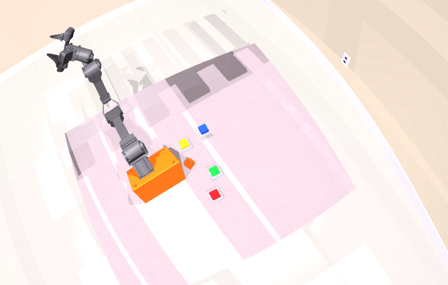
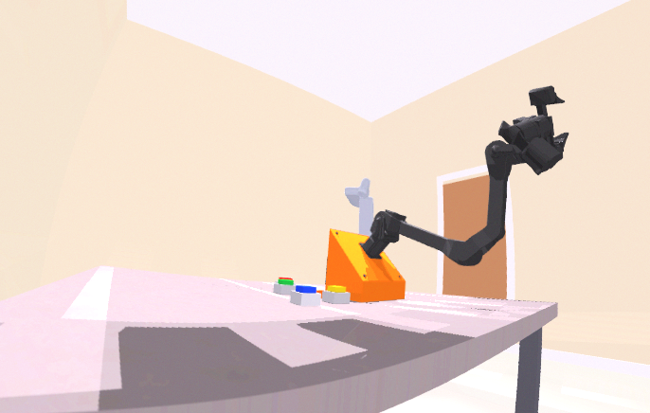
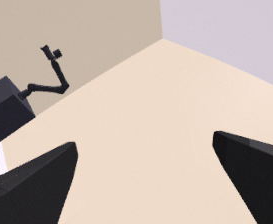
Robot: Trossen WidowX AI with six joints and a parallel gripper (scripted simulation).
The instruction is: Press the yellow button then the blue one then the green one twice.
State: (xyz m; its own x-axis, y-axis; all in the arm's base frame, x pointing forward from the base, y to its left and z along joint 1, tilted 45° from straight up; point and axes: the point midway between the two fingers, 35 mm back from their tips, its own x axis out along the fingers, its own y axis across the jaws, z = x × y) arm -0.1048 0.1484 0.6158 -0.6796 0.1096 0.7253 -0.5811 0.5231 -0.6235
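The yellow button is 320 mm ahead of my gripper tip, 500 mm to the right of it and 450 mm below it. Also, from my gripper tip: green button (360 mm ahead, 660 mm to the right, 450 mm below); blue button (420 mm ahead, 490 mm to the right, 450 mm below); small orange block (300 mm ahead, 580 mm to the right, 470 mm below).
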